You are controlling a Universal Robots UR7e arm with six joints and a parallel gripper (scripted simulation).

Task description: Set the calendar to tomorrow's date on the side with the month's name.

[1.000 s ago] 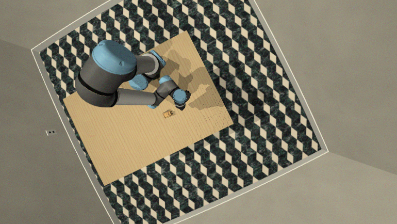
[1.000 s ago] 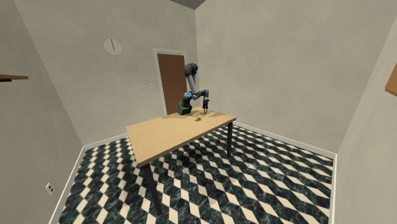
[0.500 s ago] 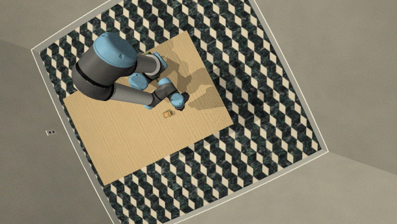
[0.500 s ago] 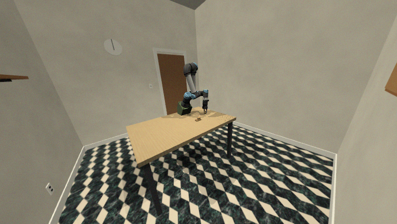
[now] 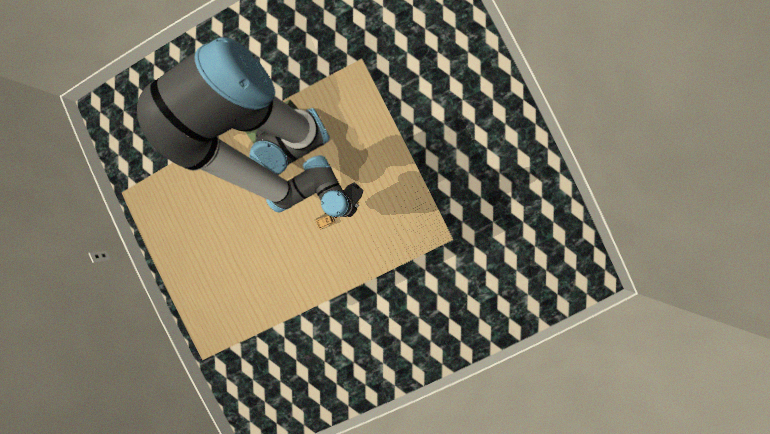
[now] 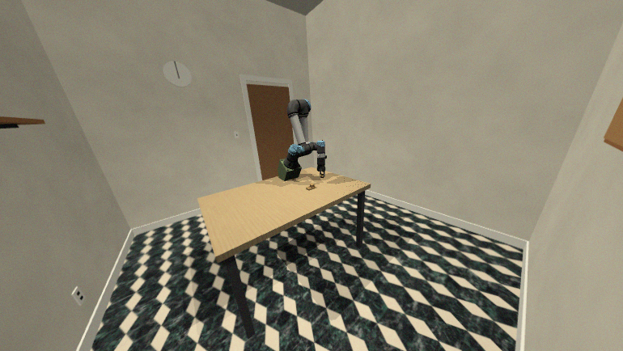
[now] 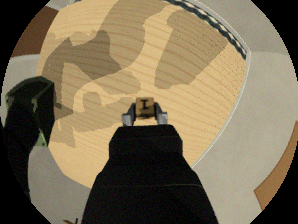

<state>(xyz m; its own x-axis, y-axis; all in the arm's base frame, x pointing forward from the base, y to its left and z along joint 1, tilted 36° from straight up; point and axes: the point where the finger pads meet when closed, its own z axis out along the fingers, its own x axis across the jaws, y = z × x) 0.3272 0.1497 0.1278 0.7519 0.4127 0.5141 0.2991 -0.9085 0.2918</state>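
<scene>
The wooden cube lies 1 cm below my hand. Also, from my hand: wooden tray 16 cm to the right, 9 cm below, 1 cm ahead.
</scene>
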